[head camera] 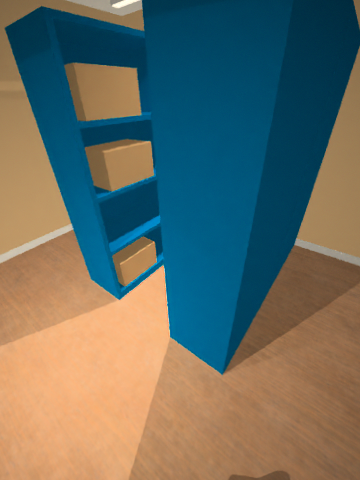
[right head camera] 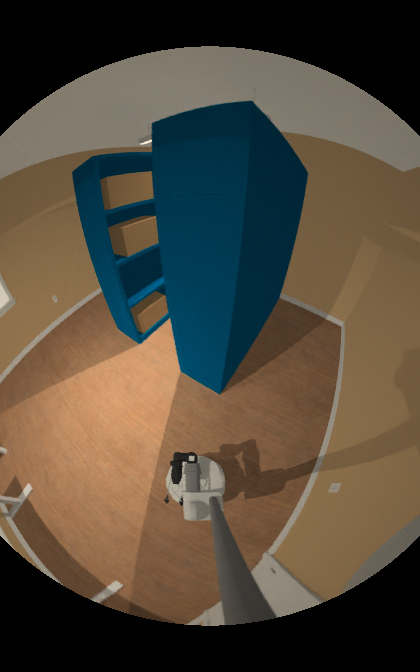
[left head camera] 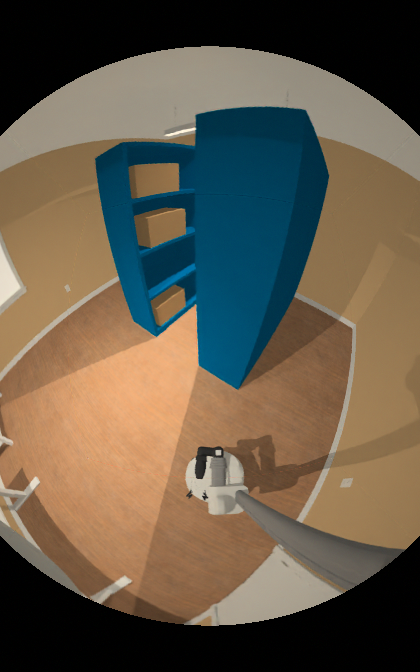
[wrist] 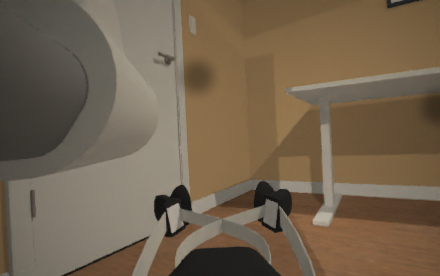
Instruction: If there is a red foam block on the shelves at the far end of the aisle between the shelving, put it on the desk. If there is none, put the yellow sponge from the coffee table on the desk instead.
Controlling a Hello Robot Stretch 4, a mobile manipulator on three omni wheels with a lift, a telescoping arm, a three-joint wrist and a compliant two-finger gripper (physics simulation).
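Places are measured from the robot's base along level axes (x ahead, y right, z down), in metres.
Pixels of known places: gripper, fingertip midpoint: (wrist: 222,199).
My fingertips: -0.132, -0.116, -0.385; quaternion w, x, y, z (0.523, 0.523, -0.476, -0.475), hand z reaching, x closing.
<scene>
Behind a point stands the place of what it marks, as x, y, z.
A blue shelf unit (head camera: 65,150) @[1.491, -0.768, -1.262] (left head camera: 120,225) (right head camera: 96,225) stands at the left with its open front facing right. A nearer blue unit (head camera: 215,150) @[0.868, 0.095, -1.369] (left head camera: 245,225) (right head camera: 200,250) shows its solid sides and hides much of the aisle and anything at its far end. No red foam block or yellow sponge shows. A white desk (wrist: 370,86) @[-1.128, -0.972, -0.667] stands at the right in the wrist view. My gripper (wrist: 222,199) @[-0.132, -0.116, -0.385] (left head camera: 197,495) (right head camera: 174,500) is open and empty, far from the shelving, over the base. The coffee table cannot be made out clearly.
Brown boxes stand on the left unit, an upper box (head camera: 107,92) @[1.637, -0.482, -1.559], a middle box (head camera: 127,165) @[1.690, -0.443, -1.110] and a low box (head camera: 136,261) @[1.633, -0.485, -0.238]. A wall (left head camera: 385,390) with a pale baseboard runs close on the right. A white door (wrist: 145,100) is at the left in the wrist view.
</scene>
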